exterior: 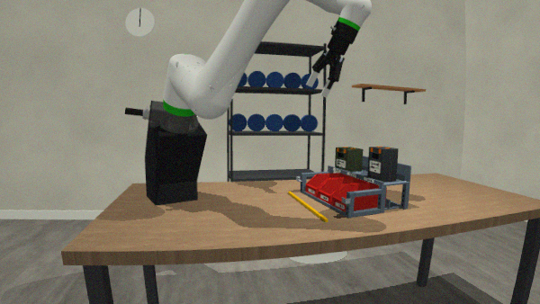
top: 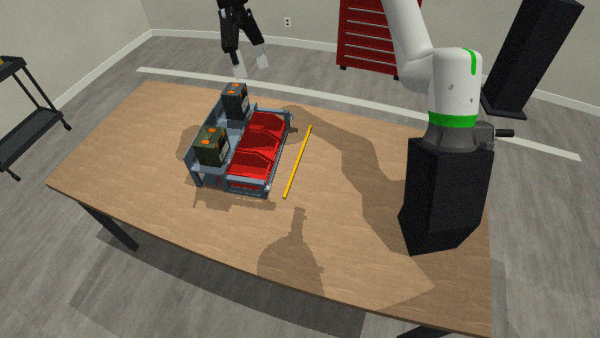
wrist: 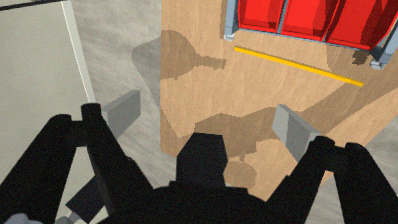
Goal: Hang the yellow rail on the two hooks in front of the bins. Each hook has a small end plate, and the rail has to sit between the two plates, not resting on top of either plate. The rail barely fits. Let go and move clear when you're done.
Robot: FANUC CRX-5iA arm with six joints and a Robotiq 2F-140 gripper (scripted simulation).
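My gripper is now 10 cm past the yellow rail, 10 cm to the left of it and 44 cm above it.
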